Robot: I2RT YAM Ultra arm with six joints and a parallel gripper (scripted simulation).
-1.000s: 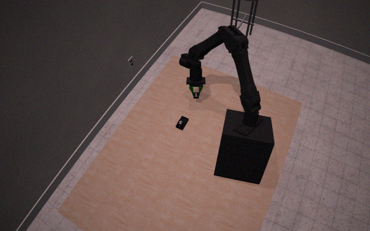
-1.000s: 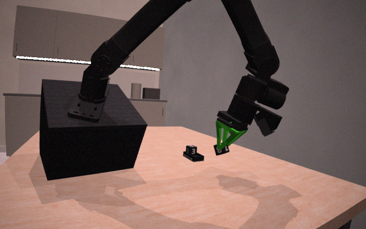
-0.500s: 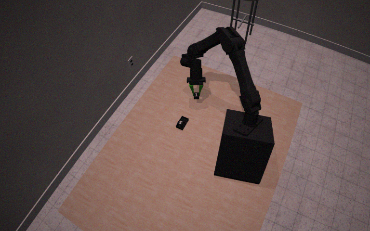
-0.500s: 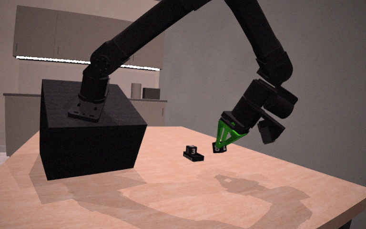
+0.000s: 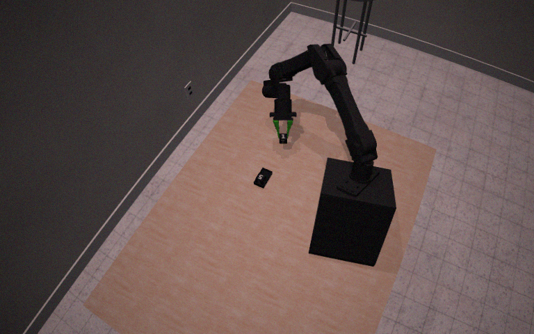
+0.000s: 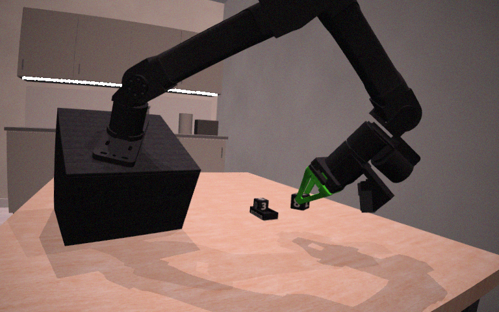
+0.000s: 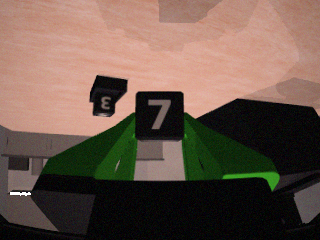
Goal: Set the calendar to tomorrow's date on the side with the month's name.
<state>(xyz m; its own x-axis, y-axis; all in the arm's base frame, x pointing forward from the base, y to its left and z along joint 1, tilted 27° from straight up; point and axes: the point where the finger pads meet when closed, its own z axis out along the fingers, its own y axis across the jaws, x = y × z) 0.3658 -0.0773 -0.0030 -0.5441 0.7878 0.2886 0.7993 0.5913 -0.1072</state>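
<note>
The black cube lies 1 cm below my hand. From my hand the other things lie so: black tray 2 cm behind, 16 cm to the left, 7 cm below.
</note>
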